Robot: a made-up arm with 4 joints. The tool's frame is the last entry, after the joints. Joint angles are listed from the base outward.
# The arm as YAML. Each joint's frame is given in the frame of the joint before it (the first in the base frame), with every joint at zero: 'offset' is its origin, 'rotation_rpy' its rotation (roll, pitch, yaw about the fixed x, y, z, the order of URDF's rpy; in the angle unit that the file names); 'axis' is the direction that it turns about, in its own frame. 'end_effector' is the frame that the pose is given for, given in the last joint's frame.
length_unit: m
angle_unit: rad
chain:
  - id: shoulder
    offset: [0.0, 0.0, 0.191]
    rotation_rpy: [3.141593, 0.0, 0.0]
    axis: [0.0, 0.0, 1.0]
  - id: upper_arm
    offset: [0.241, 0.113, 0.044]
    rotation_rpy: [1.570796, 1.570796, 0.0]
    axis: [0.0, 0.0, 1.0]
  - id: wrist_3
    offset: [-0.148, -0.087, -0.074]
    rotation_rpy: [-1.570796, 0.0, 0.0]
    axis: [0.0, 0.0, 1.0]
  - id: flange
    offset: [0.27, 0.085, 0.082]
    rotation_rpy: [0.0, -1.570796, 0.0]
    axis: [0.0, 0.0, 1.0]
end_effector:
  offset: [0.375, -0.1, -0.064]
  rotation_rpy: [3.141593, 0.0, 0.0]
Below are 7 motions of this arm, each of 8 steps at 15 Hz.
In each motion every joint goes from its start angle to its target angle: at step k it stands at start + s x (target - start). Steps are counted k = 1, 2, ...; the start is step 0. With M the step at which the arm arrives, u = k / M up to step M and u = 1 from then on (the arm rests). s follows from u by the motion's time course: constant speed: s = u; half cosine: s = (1 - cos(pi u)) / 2; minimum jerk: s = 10 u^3 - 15 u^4 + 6 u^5.
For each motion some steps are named. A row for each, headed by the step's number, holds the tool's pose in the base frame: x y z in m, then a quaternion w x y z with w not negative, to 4 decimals.
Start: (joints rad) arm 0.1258 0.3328 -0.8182 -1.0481
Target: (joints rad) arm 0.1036 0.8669 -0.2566 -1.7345
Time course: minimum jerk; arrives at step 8
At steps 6, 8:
6: 0.2235 0.1591 0.3053 0.6024 0.2104 0.3584 0.6814
8: 0.2310 0.1345 0.3418 0.5779 0.2607 0.3450 0.6921

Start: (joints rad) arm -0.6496 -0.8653 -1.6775 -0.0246
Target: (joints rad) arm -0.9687 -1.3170 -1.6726 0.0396
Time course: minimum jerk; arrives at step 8
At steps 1, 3, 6, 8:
1: 0.4177 0.5004 0.2953 0.6759 -0.5532 -0.4777 -0.0949
3: 0.3562 0.5172 0.3455 0.6767 -0.4976 -0.5303 -0.1148
6: 0.1965 0.5109 0.4487 0.6775 -0.3438 -0.6300 -0.1610
8: 0.1697 0.5034 0.4630 0.6774 -0.3158 -0.6427 -0.1685

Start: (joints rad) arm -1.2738 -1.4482 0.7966 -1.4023
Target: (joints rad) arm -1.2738 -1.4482 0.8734 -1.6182
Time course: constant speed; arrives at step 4
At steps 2, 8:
2: 0.2079 -0.1284 0.1016 0.1426 -0.2302 0.6372 -0.7216
8: 0.2321 -0.1303 0.0601 0.1935 -0.2093 0.6457 -0.7084

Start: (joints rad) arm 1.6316 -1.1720 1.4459 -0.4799
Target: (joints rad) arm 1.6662 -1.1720 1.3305 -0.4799
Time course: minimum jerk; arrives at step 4
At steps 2, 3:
2: -0.5030 -0.2320 0.4400 0.7293 -0.1132 -0.6723 -0.0583
3: -0.4940 -0.2139 0.4452 0.7334 -0.1319 -0.6623 -0.0782

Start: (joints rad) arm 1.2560 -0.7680 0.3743 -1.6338
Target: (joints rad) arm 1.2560 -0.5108 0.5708 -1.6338
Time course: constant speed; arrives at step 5
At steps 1, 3, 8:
1: -0.0697 0.0133 0.2674 0.8867 -0.3163 -0.2339 0.2428
3: -0.0986 -0.0055 0.3020 0.8943 -0.2615 -0.2672 0.2459
8: -0.1263 -0.0298 0.3337 0.8986 -0.2063 -0.3007 0.2442

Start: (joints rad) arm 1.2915 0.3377 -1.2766 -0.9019
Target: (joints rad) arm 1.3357 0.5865 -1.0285 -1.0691
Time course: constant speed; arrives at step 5
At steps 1, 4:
1: 0.2810 -0.1881 -0.1783 0.8091 -0.1057 0.5769 -0.0366
4: 0.2854 -0.1374 -0.1142 0.8385 0.0225 0.5443 0.0146

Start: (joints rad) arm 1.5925 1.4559 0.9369 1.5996
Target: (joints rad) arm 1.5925 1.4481 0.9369 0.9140
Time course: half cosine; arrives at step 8
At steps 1, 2, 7, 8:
1: -0.7271 0.0829 0.0167 0.3085 -0.3427 -0.5903 0.6625
2: -0.7223 0.0728 -0.0101 0.2835 -0.3645 -0.5769 0.6737
7: -0.6521 -0.0496 -0.1740 0.0850 -0.5098 -0.4516 0.7273
8: -0.6476 -0.0569 -0.1794 0.0754 -0.5156 -0.4448 0.7284

